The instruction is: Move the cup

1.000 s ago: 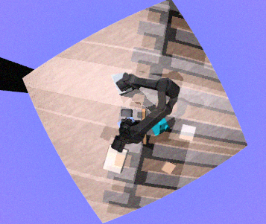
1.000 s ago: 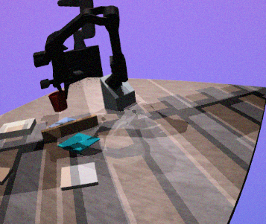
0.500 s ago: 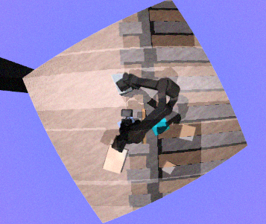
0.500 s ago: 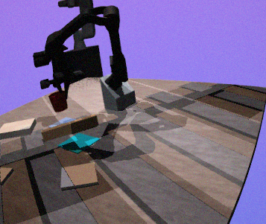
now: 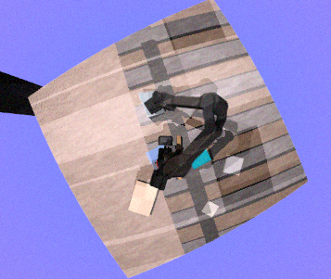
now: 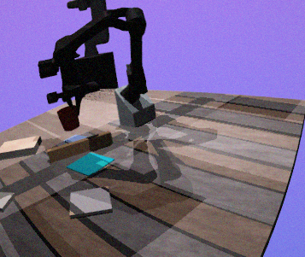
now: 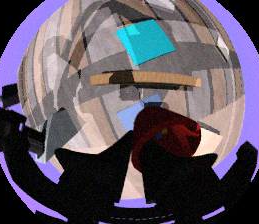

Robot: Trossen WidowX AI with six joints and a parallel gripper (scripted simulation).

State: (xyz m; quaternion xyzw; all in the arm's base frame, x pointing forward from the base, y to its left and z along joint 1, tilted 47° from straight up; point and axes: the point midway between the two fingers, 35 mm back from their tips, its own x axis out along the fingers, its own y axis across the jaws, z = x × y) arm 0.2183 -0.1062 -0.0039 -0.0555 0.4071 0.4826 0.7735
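Right now the teal pad is 14 cm to the left of my gripper tip, 12 cm ahead of it and 11 cm below it. Also, from my gripper tip: dark red cup: 2 cm to the right, 2 cm ahead; then light blue pad: 11 cm below, 4 cm to the right, 1 cm ahead; then wooden bar: 9 cm below, 6 cm ahead, 5 cm to the left.
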